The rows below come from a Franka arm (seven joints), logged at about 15 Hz.
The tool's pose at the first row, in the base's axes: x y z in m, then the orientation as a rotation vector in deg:
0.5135, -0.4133, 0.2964, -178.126, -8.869, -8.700
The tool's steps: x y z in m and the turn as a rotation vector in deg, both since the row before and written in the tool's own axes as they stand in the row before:
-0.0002, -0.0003, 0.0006, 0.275, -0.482, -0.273
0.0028, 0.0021, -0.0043, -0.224, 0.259, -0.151
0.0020, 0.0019, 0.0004, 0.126, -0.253, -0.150
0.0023, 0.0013, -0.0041, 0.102, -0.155, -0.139
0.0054, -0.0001, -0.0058, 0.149, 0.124, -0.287
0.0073, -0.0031, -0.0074, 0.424, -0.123, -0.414
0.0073, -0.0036, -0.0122, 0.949, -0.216, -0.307
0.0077, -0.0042, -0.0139, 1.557, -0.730, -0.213
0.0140, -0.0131, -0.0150, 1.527, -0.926, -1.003
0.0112, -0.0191, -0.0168, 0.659, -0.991, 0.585
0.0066, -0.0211, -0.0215, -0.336, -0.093, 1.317
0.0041, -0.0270, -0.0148, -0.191, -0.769, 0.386
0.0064, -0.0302, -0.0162, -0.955, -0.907, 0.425
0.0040, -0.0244, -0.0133, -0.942, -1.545, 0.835
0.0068, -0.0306, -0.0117, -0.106, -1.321, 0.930
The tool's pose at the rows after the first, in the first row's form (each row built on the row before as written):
0.5133, -0.4130, 0.2958, -177.902, -9.311, -7.924
0.5159, -0.4149, 0.3003, -178.087, -9.535, -8.358
0.5181, -0.4166, 0.3001, -177.987, -9.777, -7.953
0.5202, -0.4178, 0.3044, -177.898, -9.998, -7.703
0.5250, -0.4173, 0.3107, -177.721, -10.443, -7.883
0.5312, -0.4136, 0.3188, -177.293, -11.093, -7.647
0.5369, -0.4097, 0.3317, -176.359, -11.579, -7.194
0.5429, -0.4054, 0.3464, -174.884, -11.937, -5.874
0.5540, -0.3919, 0.3633, -173.385, -13.498, -4.330
0.5614, -0.3733, 0.3826, -172.884, -12.676, -2.697
0.5643, -0.3541, 0.4066, -173.343, -10.707, -2.482
0.5647, -0.3286, 0.4244, -173.620, -10.195, -1.306
0.5674, -0.2998, 0.4438, -174.660, -9.664, 0.018
0.5688, -0.2764, 0.4592, -175.730, -8.541, 2.363
0.5730, -0.2462, 0.4729, -175.933, -7.195, 4.435

